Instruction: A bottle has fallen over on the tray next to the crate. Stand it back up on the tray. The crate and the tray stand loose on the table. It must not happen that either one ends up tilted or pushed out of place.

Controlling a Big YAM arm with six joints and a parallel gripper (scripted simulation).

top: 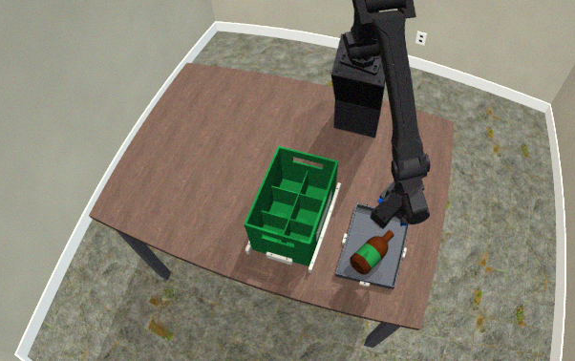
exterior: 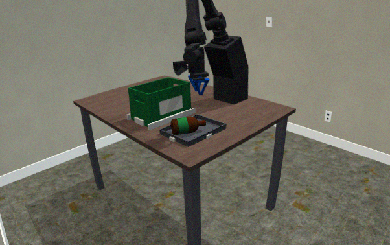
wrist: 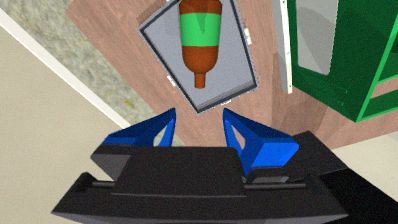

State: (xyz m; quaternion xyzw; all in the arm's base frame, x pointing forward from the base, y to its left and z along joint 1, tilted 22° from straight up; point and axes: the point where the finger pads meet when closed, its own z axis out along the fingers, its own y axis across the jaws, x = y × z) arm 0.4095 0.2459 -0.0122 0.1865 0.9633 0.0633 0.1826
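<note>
The bottle lies 150 mm below my hand, 40 mm ahead of it and 20 mm to the right of it. Round my hand: tray: 180 mm below, 20 mm to the right, 20 mm ahead; then green crate: 290 mm to the right, 110 mm below, 30 mm ahead.
</note>
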